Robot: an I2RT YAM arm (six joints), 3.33 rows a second.
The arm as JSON. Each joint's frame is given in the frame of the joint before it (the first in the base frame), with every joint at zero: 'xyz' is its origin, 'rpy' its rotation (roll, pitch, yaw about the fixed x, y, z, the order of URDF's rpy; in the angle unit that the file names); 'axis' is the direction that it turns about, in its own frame. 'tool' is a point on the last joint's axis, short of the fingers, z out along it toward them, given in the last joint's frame.
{
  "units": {
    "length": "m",
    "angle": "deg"
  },
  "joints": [
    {
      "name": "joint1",
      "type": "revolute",
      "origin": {
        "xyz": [
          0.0,
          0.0,
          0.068
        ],
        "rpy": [
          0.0,
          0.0,
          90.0
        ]
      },
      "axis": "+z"
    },
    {
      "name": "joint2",
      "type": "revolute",
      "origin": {
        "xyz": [
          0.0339,
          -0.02,
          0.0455
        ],
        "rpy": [
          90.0,
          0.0,
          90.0
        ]
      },
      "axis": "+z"
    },
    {
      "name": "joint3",
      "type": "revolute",
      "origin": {
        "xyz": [
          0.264,
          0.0,
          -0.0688
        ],
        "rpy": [
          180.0,
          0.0,
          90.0
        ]
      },
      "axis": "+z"
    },
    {
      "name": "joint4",
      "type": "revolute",
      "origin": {
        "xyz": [
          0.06,
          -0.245,
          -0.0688
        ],
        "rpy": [
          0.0,
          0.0,
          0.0
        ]
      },
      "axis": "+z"
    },
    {
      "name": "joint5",
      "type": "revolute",
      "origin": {
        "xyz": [
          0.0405,
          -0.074,
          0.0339
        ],
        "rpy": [
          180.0,
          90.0,
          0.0
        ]
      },
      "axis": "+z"
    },
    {
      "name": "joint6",
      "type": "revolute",
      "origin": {
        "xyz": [
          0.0,
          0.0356,
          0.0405
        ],
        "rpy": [
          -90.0,
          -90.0,
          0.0
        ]
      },
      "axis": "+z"
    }
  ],
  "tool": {
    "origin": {
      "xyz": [
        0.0,
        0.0,
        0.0
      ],
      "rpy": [
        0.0,
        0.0,
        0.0
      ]
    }
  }
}
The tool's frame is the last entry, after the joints.
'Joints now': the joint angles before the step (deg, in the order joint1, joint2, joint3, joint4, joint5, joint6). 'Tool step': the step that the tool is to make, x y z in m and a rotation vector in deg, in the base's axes. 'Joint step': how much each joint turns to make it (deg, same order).
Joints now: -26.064, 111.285, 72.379, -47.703, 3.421, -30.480
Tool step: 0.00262, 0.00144, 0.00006, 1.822, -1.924, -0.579
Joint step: 0.153, 0.001, 0.002, 0.896, -2.426, 0.897
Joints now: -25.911, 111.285, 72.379, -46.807, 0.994, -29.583
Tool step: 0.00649, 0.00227, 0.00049, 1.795, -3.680, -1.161
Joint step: 0.480, 0.000, 0.000, 2.558, -3.038, 1.944
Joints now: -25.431, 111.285, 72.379, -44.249, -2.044, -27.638
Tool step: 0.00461, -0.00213, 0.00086, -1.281, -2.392, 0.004
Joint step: 0.022, -0.022, 0.000, 2.688, 0.131, -0.001
